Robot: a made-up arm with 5 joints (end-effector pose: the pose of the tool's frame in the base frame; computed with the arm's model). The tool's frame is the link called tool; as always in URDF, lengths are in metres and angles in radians.
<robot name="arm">
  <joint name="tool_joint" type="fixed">
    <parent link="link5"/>
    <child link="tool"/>
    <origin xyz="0.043 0.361 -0.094" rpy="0 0 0"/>
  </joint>
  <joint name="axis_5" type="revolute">
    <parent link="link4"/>
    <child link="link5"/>
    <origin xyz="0.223 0.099 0.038" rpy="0 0 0"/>
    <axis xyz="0 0 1"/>
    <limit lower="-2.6" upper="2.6"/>
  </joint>
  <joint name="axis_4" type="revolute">
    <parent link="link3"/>
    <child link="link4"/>
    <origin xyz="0.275 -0.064 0.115" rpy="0 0 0"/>
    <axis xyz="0 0 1"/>
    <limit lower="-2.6" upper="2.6"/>
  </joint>
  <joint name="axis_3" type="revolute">
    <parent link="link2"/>
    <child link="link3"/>
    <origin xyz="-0.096 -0.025 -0.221" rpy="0 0 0"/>
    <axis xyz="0 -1 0"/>
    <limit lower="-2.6" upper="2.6"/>
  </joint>
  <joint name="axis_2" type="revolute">
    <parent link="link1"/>
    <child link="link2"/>
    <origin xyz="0.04 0.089 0.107" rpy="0 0 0"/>
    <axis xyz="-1 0 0"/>
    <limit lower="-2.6" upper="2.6"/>
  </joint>
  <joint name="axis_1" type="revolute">
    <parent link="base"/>
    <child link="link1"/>
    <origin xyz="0 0 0.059" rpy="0 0 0"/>
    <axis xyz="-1 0 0"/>
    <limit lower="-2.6" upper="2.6"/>
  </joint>
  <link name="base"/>
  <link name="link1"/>
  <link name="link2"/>
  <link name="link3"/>
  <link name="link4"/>
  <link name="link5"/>
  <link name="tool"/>
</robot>
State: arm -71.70 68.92 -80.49 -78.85 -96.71
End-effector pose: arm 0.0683 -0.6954 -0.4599 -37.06 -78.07 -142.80
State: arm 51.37 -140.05 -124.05 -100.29 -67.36
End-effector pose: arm -0.2130 0.6819 -0.6444 -90.75 11.26 -56.10
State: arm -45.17 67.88 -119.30 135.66 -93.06
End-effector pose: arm 0.0769 0.2147 -0.0114 150.03 58.59 133.73
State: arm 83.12 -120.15 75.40 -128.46 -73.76
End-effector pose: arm -0.1036 -0.2942 -0.5394 -76.68 29.17 105.50
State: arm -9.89 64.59 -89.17 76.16 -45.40
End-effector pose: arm 0.0042 0.1000 -0.3909 -88.82 66.05 -88.24
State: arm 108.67 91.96 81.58 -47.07 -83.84
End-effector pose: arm -0.0054 0.3130 -0.7095 -98.38 -19.88 95.85
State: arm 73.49 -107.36 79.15 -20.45 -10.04
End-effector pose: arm 0.0251 0.0191 0.5521 80.08 -24.83 -79.70
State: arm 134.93 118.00 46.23 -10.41 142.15
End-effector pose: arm 0.0496 0.1078 -0.3017 -113.01 -58.70 152.42
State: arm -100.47 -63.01 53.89 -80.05 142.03
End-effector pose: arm -0.0373 -0.0138 0.1946 124.66 6.48 -73.82
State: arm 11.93 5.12 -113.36 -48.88 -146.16
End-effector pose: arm -0.1450 -0.5657 -0.2500 126.57 -50.49 52.99
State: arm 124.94 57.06 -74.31 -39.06 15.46
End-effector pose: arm 0.1886 -0.0936 0.8035 122.94 -60.19 60.10
